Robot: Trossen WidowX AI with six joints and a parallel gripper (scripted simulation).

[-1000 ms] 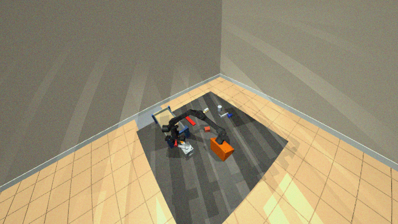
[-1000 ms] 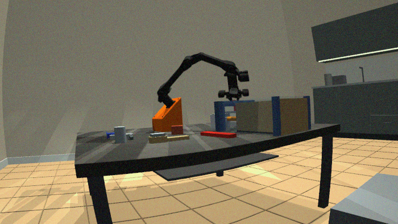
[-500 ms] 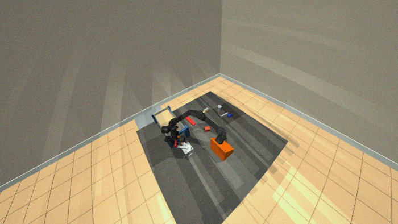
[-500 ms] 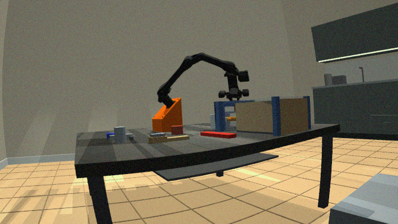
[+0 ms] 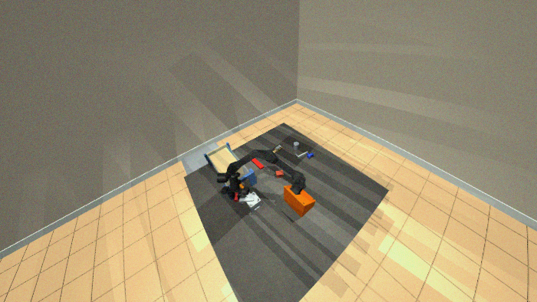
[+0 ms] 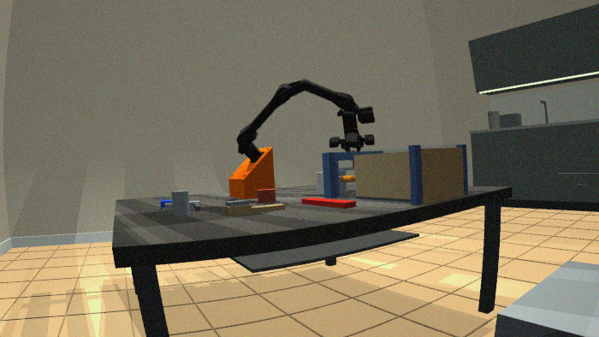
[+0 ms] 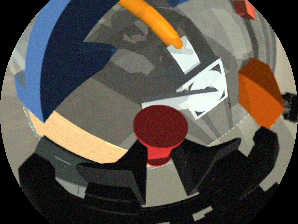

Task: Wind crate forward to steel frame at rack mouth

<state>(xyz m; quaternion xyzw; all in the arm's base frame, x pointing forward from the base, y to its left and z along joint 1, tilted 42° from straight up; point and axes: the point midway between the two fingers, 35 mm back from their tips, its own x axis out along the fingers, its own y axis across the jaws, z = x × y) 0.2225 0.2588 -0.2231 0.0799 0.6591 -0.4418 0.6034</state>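
My gripper tip is now 100 mm to the left of the grey winch, 100 mm above it and 50 mm past it. Round my gripper tip: wooden-handled tool (570 mm to the right, 310 mm ahead, 110 mm below); clear-panelled cubby (360 mm ahead, 80 mm to the right, 20 mm below); flat red bar (340 mm to the right, 330 mm ahead, 120 mm below).
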